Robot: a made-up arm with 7 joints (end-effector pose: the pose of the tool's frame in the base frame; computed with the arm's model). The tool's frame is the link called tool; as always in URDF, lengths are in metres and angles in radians.
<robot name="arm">
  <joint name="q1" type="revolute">
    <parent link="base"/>
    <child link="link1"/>
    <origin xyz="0.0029 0.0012 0.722" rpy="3.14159 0 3.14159"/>
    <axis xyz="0 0 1"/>
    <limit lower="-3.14" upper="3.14"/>
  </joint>
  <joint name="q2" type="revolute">
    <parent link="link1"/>
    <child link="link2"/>
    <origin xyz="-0.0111 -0.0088 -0.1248" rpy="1.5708 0 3.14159"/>
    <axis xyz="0 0 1"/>
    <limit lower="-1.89" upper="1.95"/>
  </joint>
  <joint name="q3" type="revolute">
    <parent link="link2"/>
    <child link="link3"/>
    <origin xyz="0.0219 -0.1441 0.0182" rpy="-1.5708 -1.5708 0"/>
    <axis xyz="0 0 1"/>
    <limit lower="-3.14" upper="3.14"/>
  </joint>
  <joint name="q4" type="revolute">
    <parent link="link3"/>
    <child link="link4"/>
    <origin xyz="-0.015 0.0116 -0.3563" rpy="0 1.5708 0"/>
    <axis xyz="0 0 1"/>
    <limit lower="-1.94" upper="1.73"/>
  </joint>
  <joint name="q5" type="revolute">
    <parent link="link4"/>
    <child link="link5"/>
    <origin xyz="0.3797 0.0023 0.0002" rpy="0 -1.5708 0"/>
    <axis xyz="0 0 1"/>
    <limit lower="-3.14" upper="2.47"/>
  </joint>
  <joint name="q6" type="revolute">
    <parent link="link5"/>
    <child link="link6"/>
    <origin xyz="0.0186 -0.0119 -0.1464" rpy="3.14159 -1.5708 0"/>
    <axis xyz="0 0 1"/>
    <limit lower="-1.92" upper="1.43"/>
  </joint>
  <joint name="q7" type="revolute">
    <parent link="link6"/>
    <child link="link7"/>
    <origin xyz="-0.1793 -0.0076 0.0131" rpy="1.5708 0 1.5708"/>
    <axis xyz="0 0 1"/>
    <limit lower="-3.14" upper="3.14"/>
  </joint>
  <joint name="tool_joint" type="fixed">
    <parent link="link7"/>
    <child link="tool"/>
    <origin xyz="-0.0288 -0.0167 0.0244" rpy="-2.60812 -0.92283 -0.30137"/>
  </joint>
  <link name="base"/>
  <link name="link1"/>
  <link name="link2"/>
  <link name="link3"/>
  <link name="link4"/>
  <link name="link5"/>
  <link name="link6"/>
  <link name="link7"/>
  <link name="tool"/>
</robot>
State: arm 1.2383 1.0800 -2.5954 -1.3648 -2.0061 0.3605 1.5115
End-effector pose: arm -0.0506 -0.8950 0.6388 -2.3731 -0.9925 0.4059
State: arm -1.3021 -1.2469 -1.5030 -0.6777 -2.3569 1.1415 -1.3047
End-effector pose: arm 0.2052 -0.8992 1.0661 0.1713 -2.4977 1.5318
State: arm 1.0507 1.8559 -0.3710 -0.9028 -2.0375 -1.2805 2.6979
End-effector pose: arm 0.2048 -0.9530 0.8638 0.9200 -0.8522 1.1761
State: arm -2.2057 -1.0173 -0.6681 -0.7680 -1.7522 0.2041 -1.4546
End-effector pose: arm 0.8197 -0.6270 1.0141 0.7736 -0.8633 2.6912
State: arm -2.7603 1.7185 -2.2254 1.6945 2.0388 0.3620 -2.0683
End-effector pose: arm -0.6217 -0.3898 1.1022 -1.3372 -0.7403 1.8072
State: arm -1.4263 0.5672 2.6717 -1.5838 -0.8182 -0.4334 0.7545
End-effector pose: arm -0.2480 0.7928 0.9139 2.3789 -1.6405 0.1039
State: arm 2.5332 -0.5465 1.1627 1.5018 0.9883 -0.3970 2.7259
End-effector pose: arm -0.3458 0.4530 1.5200 -2.0232 0.8729 1.4247
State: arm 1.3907 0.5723 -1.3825 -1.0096 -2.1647 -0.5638 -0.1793
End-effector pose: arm -0.4489 -0.5711 1.5878 1.6983 0.4731 -0.0233
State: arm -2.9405 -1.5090 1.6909 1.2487 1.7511 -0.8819 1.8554
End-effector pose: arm 0.7535 0.4651 0.9594 -1.0784 1.8890 1.7564
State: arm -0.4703 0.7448 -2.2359 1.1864 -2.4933 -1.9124 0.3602
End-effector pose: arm -0.0069 0.5544 1.4036 -2.6664 0.7610 -0.9055
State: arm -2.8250 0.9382 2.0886 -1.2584 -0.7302 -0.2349 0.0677
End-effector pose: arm -0.9049 -0.3087 0.9924 2.0479 0.0777 0.4769
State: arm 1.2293 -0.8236 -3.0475 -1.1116 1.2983 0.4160 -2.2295
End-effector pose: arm -0.0694 0.2238 1.8575 0.5165 1.2672 -0.3104
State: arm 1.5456 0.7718 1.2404 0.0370 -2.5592 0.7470 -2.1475
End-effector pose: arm 0.1028 -0.7894 1.6767 1.1486 1.8465 -0.8094
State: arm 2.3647 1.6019 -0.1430 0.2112 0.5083 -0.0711 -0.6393
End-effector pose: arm -0.7974 -0.8471 0.6028 0.2305 -0.7290 1.1355
